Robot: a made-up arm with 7 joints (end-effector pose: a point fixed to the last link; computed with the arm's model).
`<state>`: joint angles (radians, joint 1 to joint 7).
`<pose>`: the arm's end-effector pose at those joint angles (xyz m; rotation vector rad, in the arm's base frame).
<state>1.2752 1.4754 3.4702 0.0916 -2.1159 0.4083 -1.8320</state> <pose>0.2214 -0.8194 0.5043 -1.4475 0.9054 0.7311</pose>
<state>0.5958 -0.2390 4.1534 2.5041 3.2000 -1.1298 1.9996</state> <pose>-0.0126 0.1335 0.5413 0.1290 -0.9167 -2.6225</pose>
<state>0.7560 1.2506 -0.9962 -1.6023 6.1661 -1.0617 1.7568</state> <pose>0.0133 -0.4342 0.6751 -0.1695 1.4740 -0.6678</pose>
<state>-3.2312 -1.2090 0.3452 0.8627 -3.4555 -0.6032 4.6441</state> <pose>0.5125 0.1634 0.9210 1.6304 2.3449 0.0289</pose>
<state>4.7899 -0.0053 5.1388 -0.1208 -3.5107 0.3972 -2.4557</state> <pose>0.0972 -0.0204 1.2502 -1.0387 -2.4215 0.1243</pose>
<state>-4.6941 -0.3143 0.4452 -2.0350 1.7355 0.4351 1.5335</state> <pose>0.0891 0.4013 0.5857 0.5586 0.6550 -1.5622</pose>
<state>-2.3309 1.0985 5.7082 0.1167 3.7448 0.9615 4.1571</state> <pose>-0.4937 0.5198 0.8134 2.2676 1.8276 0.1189</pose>
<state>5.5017 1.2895 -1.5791 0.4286 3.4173 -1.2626 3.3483</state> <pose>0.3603 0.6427 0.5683 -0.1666 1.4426 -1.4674</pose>
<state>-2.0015 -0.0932 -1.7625 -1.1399 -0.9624 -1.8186 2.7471</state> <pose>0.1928 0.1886 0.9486 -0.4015 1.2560 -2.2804</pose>
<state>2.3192 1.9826 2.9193 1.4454 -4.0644 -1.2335 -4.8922</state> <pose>-0.4743 -0.2992 0.4990 0.0697 2.3312 -1.3763</pose>
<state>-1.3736 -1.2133 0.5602 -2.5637 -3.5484 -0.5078 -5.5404</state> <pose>-0.1652 -0.2147 0.2776 0.7707 0.1886 1.4499</pose>
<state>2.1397 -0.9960 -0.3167 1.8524 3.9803 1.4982 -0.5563</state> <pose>0.2430 0.1242 0.8764 -1.5673 -1.3976 1.1029</pose>
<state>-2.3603 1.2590 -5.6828 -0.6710 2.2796 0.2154 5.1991</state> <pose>-0.5430 0.3924 0.8514 2.5392 1.0794 0.6173</pose>
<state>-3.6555 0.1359 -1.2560 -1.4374 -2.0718 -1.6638 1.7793</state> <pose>-0.2242 0.2200 0.9544 -2.2532 0.0511 -1.4558</pose>
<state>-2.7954 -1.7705 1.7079 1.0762 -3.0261 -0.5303 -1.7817</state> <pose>0.6700 0.1411 0.2159 1.1376 1.1894 -1.7499</pose>
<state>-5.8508 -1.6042 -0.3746 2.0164 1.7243 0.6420 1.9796</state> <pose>-0.2860 0.1788 0.7315 -1.5938 -2.3548 -0.3393</pose>
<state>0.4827 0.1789 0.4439 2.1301 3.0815 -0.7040 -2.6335</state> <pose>0.1832 -0.2544 0.5824 -0.1225 0.1686 2.6852</pose>
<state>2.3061 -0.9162 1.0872 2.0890 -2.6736 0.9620 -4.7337</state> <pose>-0.0999 0.3369 0.7656 -2.0692 1.9096 -0.9227</pose>
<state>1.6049 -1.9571 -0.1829 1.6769 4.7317 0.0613 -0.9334</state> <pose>0.0679 0.5423 0.5925 2.7127 1.1886 -0.5075</pose>
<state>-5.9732 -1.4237 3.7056 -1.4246 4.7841 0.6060 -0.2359</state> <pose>-0.5356 -0.0849 0.7645 -1.2464 1.6097 0.6283</pose>
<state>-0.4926 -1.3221 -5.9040 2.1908 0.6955 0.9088 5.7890</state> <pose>-0.0663 -0.2228 0.6597 -1.7414 -0.1899 2.2374</pose>
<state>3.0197 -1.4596 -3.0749 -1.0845 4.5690 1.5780 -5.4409</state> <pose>0.5461 0.1820 0.7229 1.2372 0.9997 -0.6752</pose>
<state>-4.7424 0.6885 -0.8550 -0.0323 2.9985 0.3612 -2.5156</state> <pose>-0.0449 -0.5317 1.0732 -2.0693 1.5445 0.0185</pose>
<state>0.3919 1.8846 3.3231 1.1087 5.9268 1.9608 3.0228</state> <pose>0.5289 -0.2003 0.4952 2.5830 -0.0244 1.7091</pose>
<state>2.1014 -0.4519 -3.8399 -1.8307 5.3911 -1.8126 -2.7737</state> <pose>0.1998 -0.0742 0.7713 -0.4616 -0.5948 2.1038</pose>
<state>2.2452 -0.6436 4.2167 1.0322 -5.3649 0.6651 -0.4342</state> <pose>0.5306 0.1664 0.8449 1.4983 -1.5509 -1.9705</pose>
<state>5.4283 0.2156 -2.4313 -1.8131 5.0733 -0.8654 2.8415</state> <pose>0.3769 0.1768 0.6916 -0.1119 -1.1555 2.1284</pose>
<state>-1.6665 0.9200 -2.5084 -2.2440 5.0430 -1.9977 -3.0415</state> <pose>0.0026 0.3592 0.4232 -2.1353 0.0037 -2.2743</pose>
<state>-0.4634 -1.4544 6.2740 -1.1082 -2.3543 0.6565 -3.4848</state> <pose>-0.5747 -0.2731 0.1269 -0.1388 0.5493 -2.3192</pose>
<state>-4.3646 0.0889 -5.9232 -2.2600 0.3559 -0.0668 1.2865</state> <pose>0.1638 0.2168 0.6496 -0.4311 -1.0782 2.2679</pose>
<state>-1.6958 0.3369 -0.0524 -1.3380 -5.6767 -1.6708 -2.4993</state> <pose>0.0016 -0.1245 0.9333 0.3253 0.8524 2.0590</pose>
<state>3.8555 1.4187 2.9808 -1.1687 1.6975 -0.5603 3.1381</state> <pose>-0.5094 0.4363 0.1596 0.7130 -0.1452 0.7596</pose>
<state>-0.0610 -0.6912 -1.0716 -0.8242 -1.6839 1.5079 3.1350</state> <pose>-0.5530 -0.2037 0.8008 -0.8242 0.8018 -2.2469</pose>
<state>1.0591 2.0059 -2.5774 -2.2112 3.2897 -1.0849 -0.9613</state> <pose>-0.0475 -0.2456 -0.0003 0.0464 0.4116 1.4128</pose>
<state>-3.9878 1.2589 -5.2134 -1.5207 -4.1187 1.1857 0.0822</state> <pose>-0.0553 -0.4121 0.7630 -1.4580 -2.3534 1.2141</pose>
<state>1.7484 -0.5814 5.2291 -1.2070 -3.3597 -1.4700 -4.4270</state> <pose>-0.1352 0.5065 0.8931 2.5234 0.6997 -0.8066</pose>
